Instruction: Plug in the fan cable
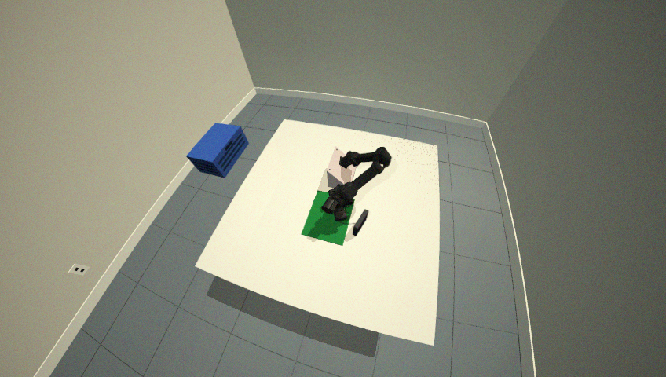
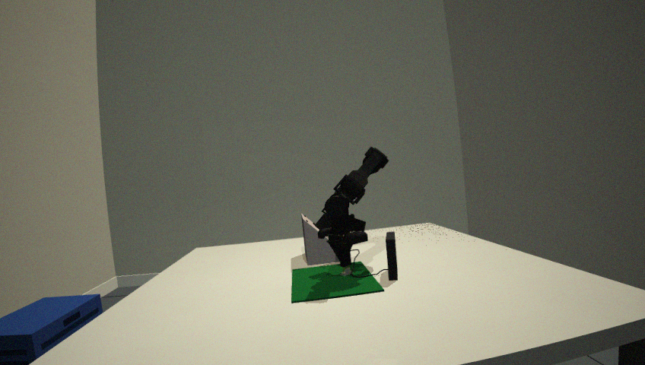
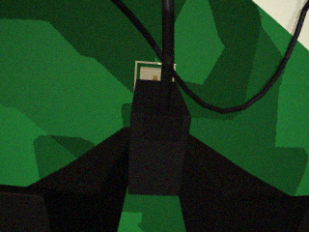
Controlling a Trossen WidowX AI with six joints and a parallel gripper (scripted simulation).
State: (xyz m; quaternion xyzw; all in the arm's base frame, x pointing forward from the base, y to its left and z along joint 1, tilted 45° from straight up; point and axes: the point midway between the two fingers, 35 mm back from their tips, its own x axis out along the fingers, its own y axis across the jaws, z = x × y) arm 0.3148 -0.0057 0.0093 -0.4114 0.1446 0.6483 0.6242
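My gripper tip is now 1 cm to the right of the pale four-pin header and 4 cm above it. From my gripper tip the other things lie so: green board (2 cm ahead, 5 cm to the right, 6 cm below); then plug (1 cm to the left, 1 cm above); then black fan (6 cm ahead, 12 cm to the left, 2 cm above).
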